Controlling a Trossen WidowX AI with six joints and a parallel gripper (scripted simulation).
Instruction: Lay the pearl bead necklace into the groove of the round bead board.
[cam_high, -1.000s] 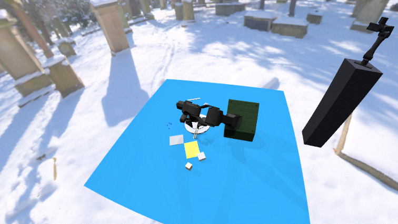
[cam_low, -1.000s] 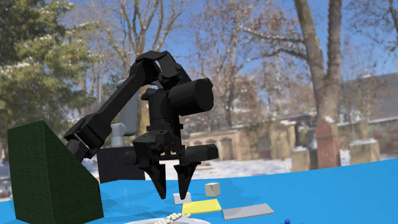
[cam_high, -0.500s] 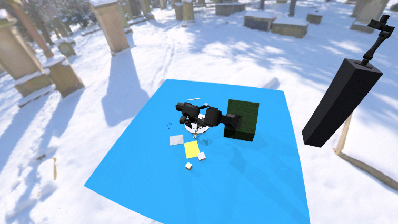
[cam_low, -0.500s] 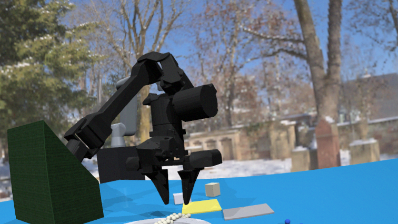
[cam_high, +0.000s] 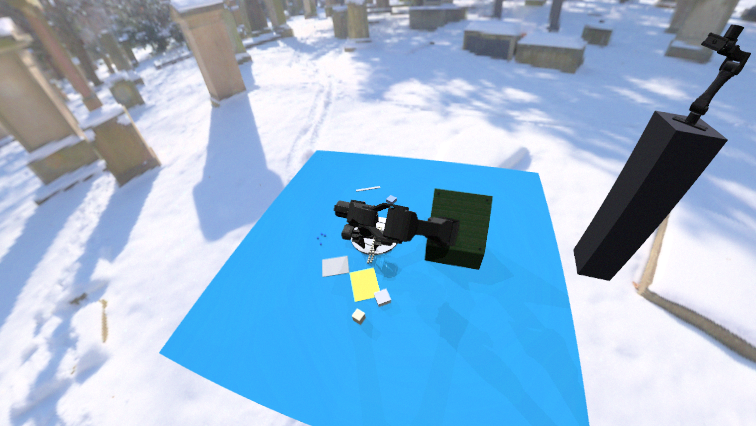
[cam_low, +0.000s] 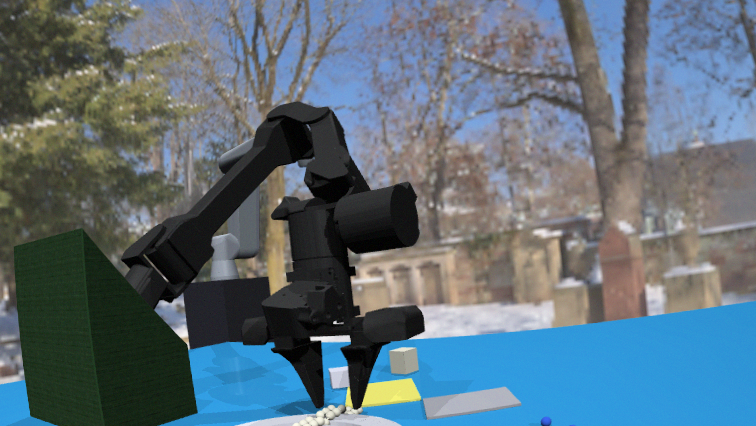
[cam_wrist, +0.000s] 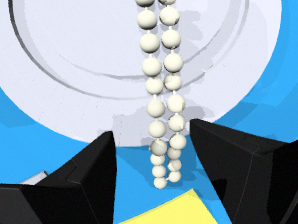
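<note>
Right now the round white bead board is 9 cm to the right of my gripper tip, 1 cm below it and 1 cm ahead of it. From my gripper tip the other things lie so: yellow tile (14 cm to the left, 3 cm behind, 2 cm below); then red object (20 cm to the right, 12 cm ahead, 2 cm below); then grey tile (10 cm to the left, 10 cm ahead, 2 cm below).
</note>
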